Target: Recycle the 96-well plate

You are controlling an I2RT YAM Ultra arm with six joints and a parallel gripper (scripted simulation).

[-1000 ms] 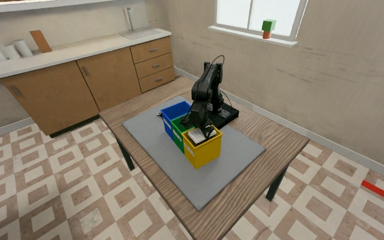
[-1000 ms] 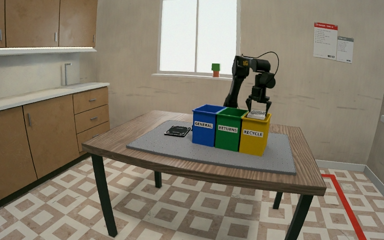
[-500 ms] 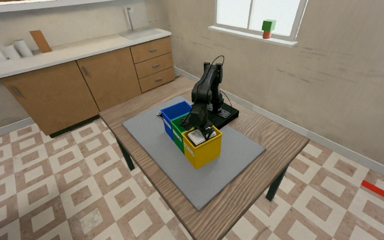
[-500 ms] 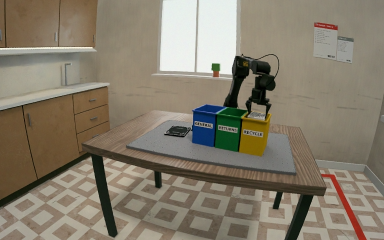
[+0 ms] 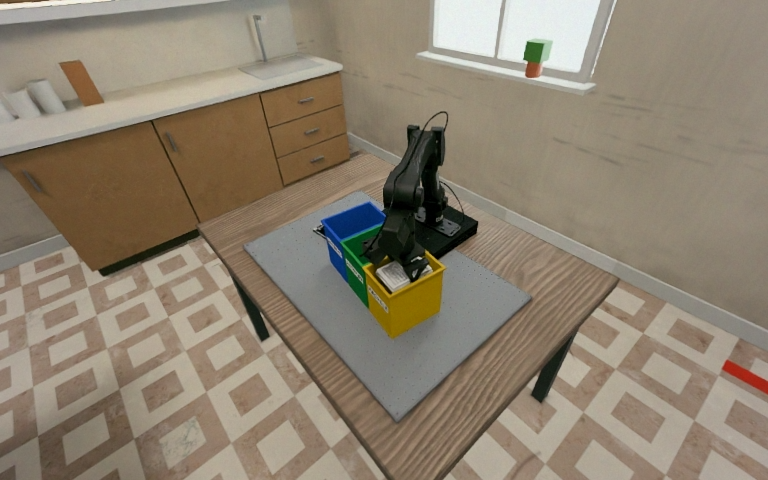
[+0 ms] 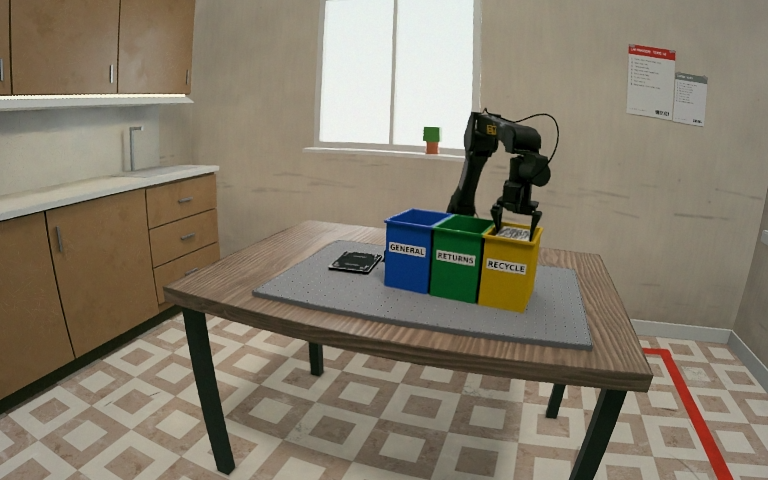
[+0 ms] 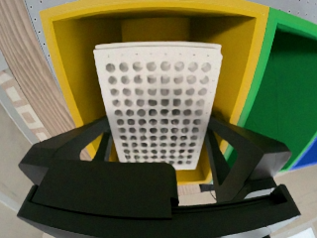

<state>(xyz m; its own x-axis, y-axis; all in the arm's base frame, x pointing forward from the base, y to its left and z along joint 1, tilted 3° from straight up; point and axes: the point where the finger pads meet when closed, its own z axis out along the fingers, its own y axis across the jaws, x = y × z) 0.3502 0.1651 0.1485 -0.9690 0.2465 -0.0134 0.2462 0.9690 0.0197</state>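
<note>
Now: the white 96-well plate right at my hand. Round my hand: green returns bin: 30 mm behind, 130 mm to the right, 80 mm below; blue general bin: 60 mm behind, 250 mm to the right, 80 mm below; yellow recycle bin: 80 mm below.
</note>
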